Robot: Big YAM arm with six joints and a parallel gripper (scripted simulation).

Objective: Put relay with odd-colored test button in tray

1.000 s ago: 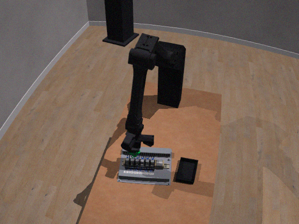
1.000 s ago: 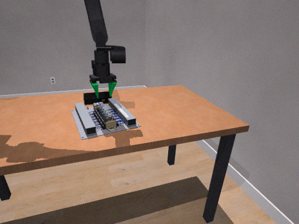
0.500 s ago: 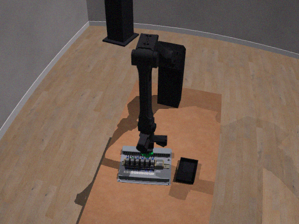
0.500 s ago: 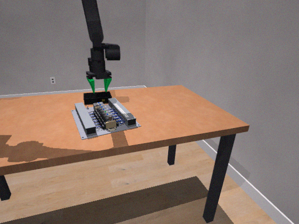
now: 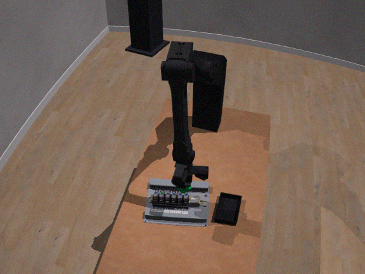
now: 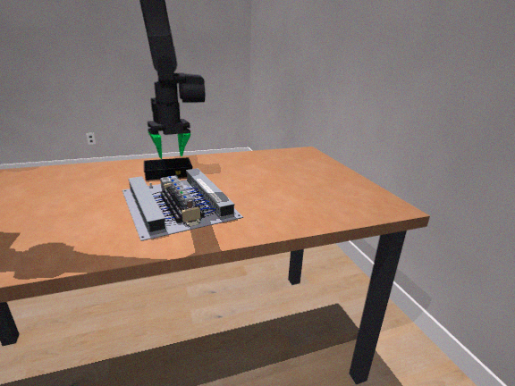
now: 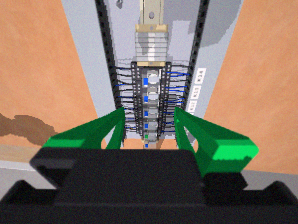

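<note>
Right now my hand is 10 cm to the left of the grey relay, 9 cm above it and 5 cm short of it. Also, from my hand: black tray (22 cm to the left, 12 cm below, 6 cm behind).
</note>
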